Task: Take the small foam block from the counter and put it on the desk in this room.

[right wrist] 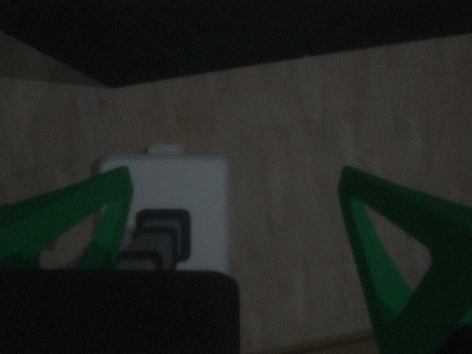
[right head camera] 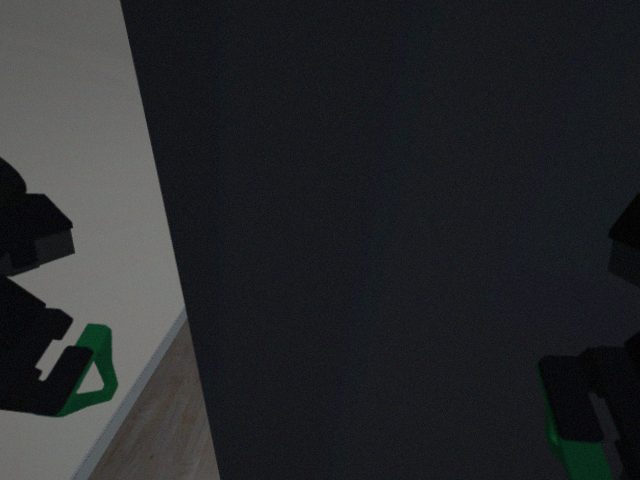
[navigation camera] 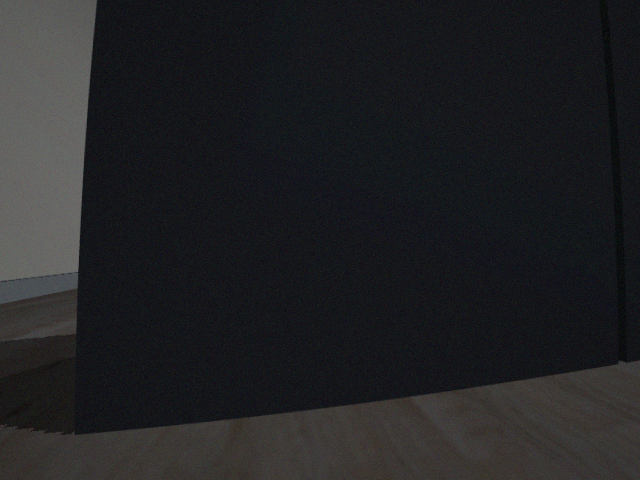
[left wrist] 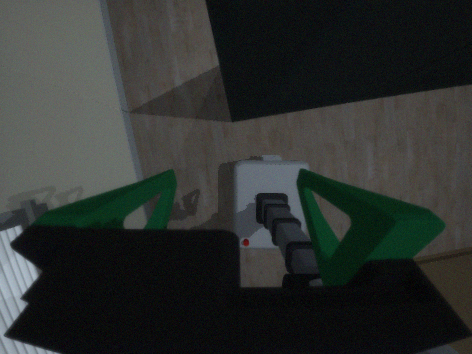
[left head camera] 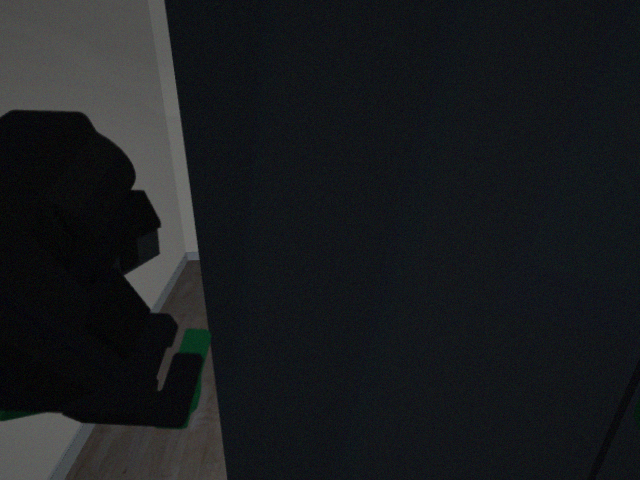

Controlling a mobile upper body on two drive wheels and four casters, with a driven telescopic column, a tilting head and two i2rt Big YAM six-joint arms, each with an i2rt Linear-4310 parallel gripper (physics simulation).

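Frame: origin at the left arm's base, x back, y right, z up, level; metres.
Where they show: left gripper, fingertip midpoint: (right head camera: 66, 387) (left wrist: 236, 176) (left head camera: 142, 398); right gripper, fingertip midpoint: (right wrist: 235, 178) (right head camera: 626, 448).
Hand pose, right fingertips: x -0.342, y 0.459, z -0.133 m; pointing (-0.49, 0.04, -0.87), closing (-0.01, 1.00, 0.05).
Note:
After its pixels a point has its place.
The foam block, the counter and the desk do not show in a way I can make out in these views. My left gripper (left wrist: 236, 176) {x -0.340, y -0.003, z -0.139 m} is open, with its two green fingers wide apart and no object between them; it hangs above the floor and the robot's own base. My right gripper (right wrist: 235, 178) {x -0.342, y 0.459, z -0.134 m} is open too, with its green fingers wide apart and nothing held. Parts of both grippers show at the sides of the right head camera view, in front of a large dark surface.
A tall dark panel or cabinet (left head camera: 403, 232) {x -0.678, y 0.276, z -0.101 m} (right head camera: 361, 217) {x -0.674, y 0.253, z -0.074 m} (navigation camera: 336, 206) {x -0.675, y 0.258, z -1.120 m} stands close in front, with a vertical seam at its right. A pale wall (left head camera: 77, 62) {x -1.953, y -1.139, z 0.266 m} (navigation camera: 38, 129) {x -1.361, y -1.034, z -0.653 m} and wooden floor (navigation camera: 310, 444) {x -0.609, y 0.224, z -1.410 m} lie at its left. The robot's white base (left wrist: 247, 180) {x -0.189, y 0.057, z -1.150 m} (right wrist: 207, 185) {x -0.200, y 0.397, z -1.150 m} shows below the grippers.

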